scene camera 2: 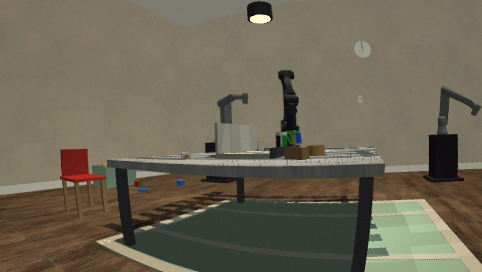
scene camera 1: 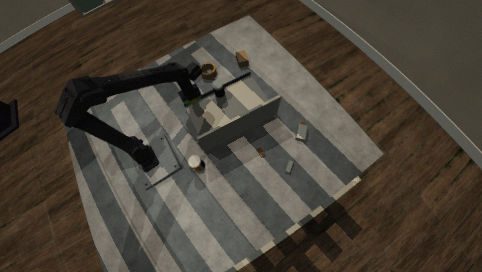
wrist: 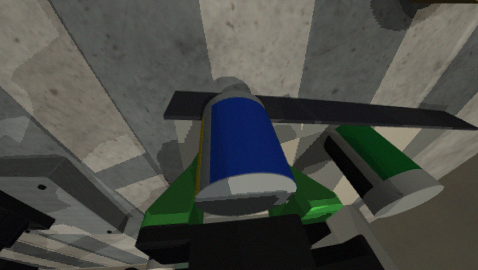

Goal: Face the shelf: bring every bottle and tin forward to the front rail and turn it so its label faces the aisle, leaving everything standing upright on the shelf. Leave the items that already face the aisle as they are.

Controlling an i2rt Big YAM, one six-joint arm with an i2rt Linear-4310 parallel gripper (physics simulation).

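Places are measured from the arm's base along level axes (x back, y right, z up), in metres.
Pixels of known places: gripper, fingertip midpoint: point(scene camera 2: 292, 143) point(scene camera 1: 194, 102); arm's base at its link origin: point(scene camera 1: 148, 159) point(wrist: 5, 206).
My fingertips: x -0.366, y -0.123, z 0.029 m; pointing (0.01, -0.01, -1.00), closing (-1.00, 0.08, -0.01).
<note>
For each thing: its top centre in the pictures, then the offset to it from my fingertips. "pt": a spot on its surface instead.
- blue-labelled tin at its top centre: point(wrist: 248, 201) point(scene camera 2: 296, 132) dz +0.063, dx -0.002, dy -0.026 m
- dark front rail at its top centre: point(wrist: 373, 124) point(scene camera 2: 287, 146) point(scene camera 1: 217, 87) dz -0.009, dx -0.157, dy -0.012 m
- green-and-black tin at its top centre: point(wrist: 407, 203) point(scene camera 1: 217, 83) dz +0.064, dx -0.150, dy +0.021 m
- shelf's grey back panel at a spot on its surface: point(scene camera 1: 245, 122) point(scene camera 2: 236, 138) pt dz +0.040, dx -0.144, dy +0.282 m
- white-capped bottle at its top centre: point(scene camera 1: 194, 161) dz +0.041, dx +0.158, dy +0.302 m
- wooden ring at its top centre: point(scene camera 2: 315, 145) point(scene camera 1: 207, 68) dz -0.008, dx -0.182, dy -0.168 m
- wooden block at its top centre: point(scene camera 2: 296, 147) point(scene camera 1: 242, 56) dz -0.008, dx -0.401, dy -0.120 m
- white box at its top centre: point(scene camera 1: 302, 129) dz -0.030, dx -0.375, dy +0.460 m
My gripper point(scene camera 1: 192, 101) point(scene camera 2: 291, 137) point(wrist: 232, 149) has green fingers and is shut on the blue-labelled tin point(scene camera 2: 298, 138) point(wrist: 242, 142), which is nearly upright at the left end of the dark front rail point(scene camera 1: 240, 78) point(wrist: 360, 112). A yellow strip shows on the tin's left side in the wrist view. Its lower end overlaps the rail there; whether it touches the shelf cannot be told. A green-and-black tin point(scene camera 1: 218, 91) point(wrist: 382, 155) stands by the rail, its green side towards the rail. The shelf's grey back panel point(scene camera 1: 245, 122) point(scene camera 2: 235, 138) stands opposite the rail.
A white-capped bottle point(scene camera 1: 196, 163) stands on the table off the shelf, beside the arm's base plate point(scene camera 1: 167, 162). A wooden ring point(scene camera 1: 208, 70) and a wooden block point(scene camera 1: 242, 58) lie beyond the rail. A white box point(scene camera 1: 301, 132) and small pieces lie behind the back panel.
</note>
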